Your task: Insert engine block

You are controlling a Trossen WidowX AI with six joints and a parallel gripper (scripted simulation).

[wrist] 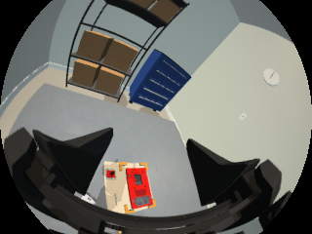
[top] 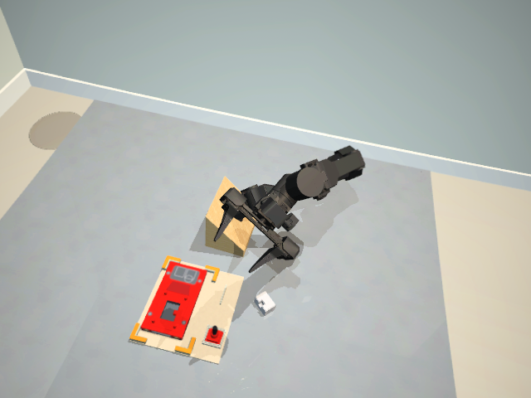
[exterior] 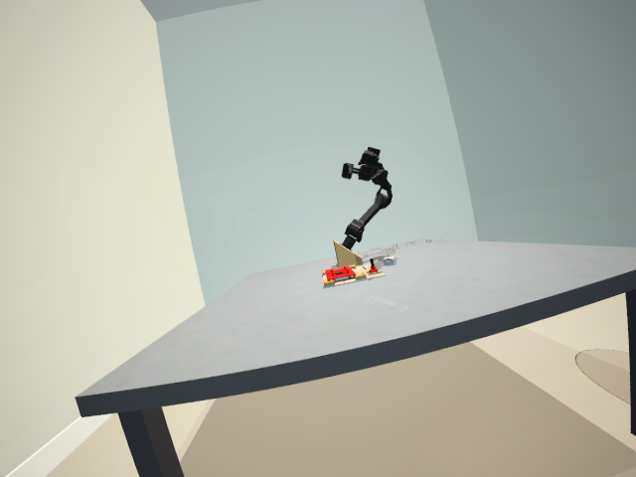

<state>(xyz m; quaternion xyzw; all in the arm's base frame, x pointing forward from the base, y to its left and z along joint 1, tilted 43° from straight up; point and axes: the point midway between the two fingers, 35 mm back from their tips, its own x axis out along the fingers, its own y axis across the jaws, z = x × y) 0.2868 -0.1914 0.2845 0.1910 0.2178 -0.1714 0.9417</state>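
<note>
Now: gripper tip 100 mm past the engine block, 90 mm to the right of it and 360 mm above it.
</note>
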